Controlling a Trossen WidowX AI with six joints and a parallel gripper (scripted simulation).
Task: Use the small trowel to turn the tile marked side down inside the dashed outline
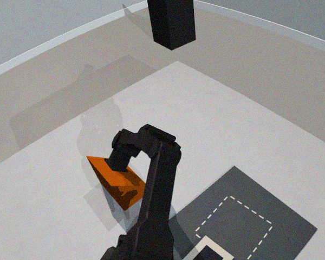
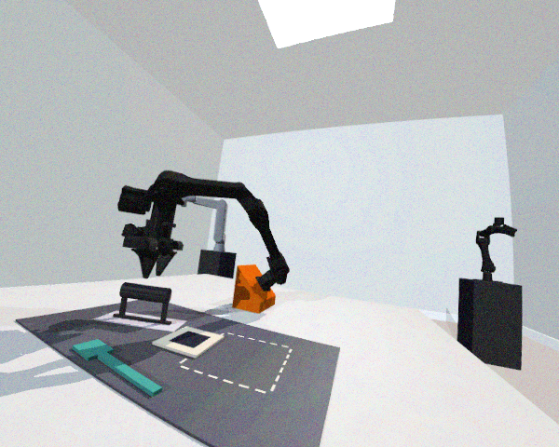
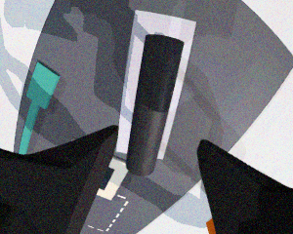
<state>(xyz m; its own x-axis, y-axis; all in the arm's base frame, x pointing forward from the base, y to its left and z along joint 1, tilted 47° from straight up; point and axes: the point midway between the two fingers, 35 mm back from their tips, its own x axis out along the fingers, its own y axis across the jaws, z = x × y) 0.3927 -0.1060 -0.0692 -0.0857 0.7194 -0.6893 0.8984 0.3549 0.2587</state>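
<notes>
Right now the grey trowel is 2 cm ahead of my gripper tip, 2 cm to the right of it and 7 cm below it. Also, from my gripper tip: teal trowel: 15 cm ahead, 13 cm to the left, 11 cm below; cream tile: 1 cm ahead, 17 cm to the left, 11 cm below; dark mat: 1 cm ahead, 15 cm to the left, 13 cm below.
</notes>
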